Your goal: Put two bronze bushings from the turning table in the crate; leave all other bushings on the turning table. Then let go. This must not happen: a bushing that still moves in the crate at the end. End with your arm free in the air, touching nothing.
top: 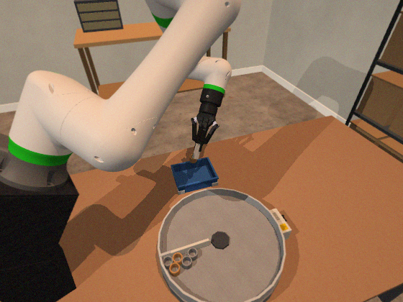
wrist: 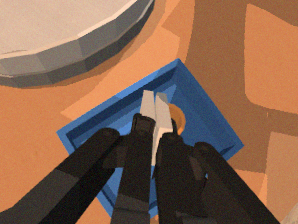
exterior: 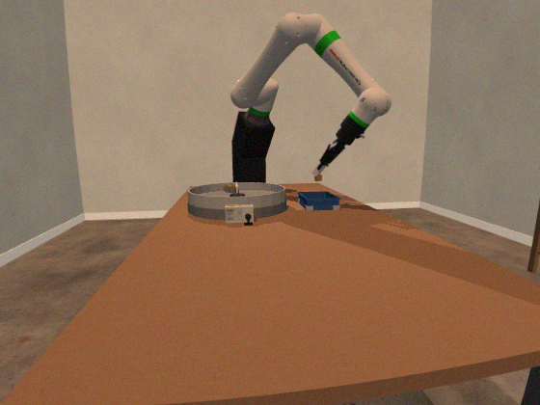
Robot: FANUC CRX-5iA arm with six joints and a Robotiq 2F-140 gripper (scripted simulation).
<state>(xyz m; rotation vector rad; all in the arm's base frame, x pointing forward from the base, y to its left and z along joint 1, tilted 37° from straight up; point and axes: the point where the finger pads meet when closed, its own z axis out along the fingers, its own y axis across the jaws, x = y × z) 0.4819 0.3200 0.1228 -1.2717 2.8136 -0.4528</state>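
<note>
My hand is 2 cm past the blue crate and 14 cm above it. From my hand the other things lie so: turning table (6 cm ahead, 35 cm to the right, 11 cm below).
</note>
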